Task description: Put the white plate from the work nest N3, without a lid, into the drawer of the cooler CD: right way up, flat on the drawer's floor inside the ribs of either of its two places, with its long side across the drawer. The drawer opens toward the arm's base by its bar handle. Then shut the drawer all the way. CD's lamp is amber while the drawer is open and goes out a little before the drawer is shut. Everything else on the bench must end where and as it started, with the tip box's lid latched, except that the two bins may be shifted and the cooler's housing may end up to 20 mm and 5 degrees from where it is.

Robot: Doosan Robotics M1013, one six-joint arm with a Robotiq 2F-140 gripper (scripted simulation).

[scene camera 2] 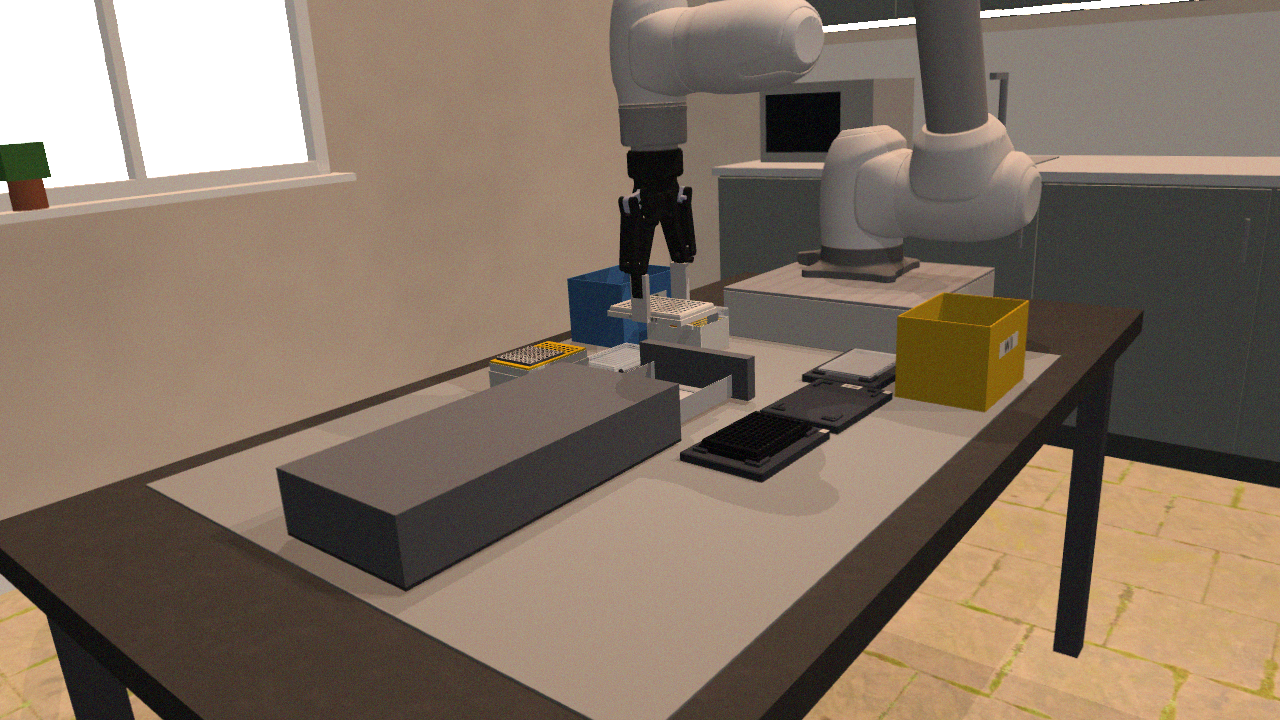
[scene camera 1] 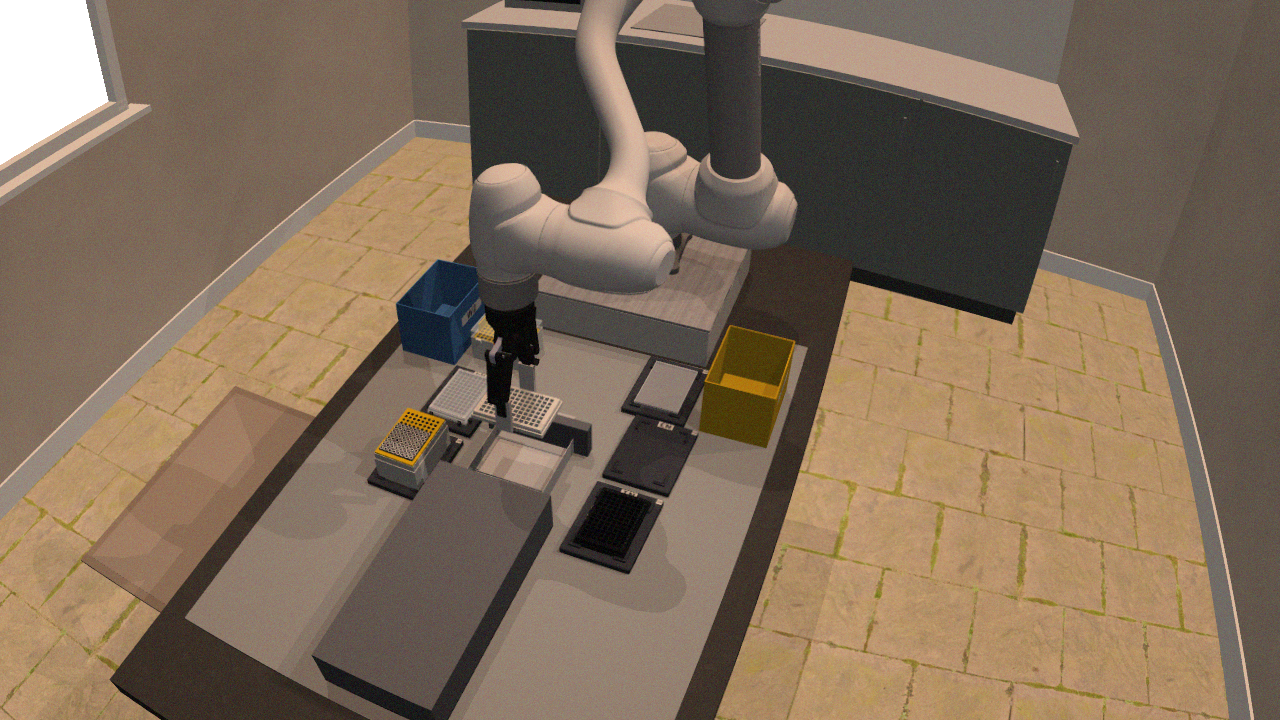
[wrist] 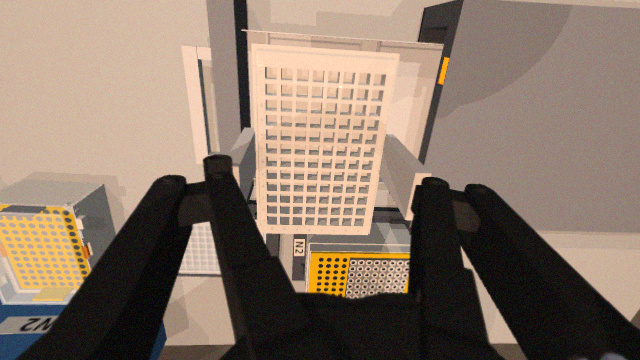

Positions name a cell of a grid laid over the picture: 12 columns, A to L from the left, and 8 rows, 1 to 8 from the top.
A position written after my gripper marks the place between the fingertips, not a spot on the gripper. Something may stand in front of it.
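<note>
A cooler CD (scene camera 2: D6) (scene camera 1: D8) (wrist: K3) is visible, as are a white plate (scene camera 1: E5) and a blue bin (scene camera 1: E4) (scene camera 2: F4). Also present: a yellow bin (scene camera 2: J5) (scene camera 1: H5) and a black plate (scene camera 2: H5). The yellow bin is out of frame in the wrist view; the black plate is out of frame in the wrist view as well. My gripper (scene camera 2: G4) is visible too.
</note>
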